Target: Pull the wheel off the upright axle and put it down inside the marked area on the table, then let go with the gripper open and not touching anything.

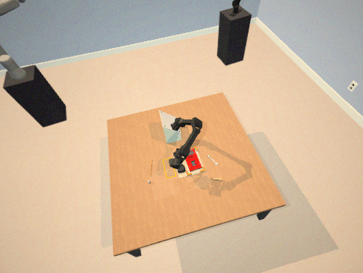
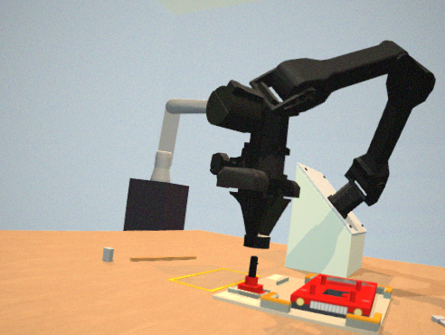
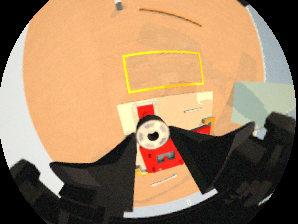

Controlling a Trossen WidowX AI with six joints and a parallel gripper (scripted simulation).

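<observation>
Right now my gripper tip is 5 cm past the pale plate, 10 cm to the right of it and 7 cm above it. Round my gripper tip: thin wooden stick (13 cm behind, 23 cm to the right, 8 cm below); black wheel (right at my gripper tip).
</observation>
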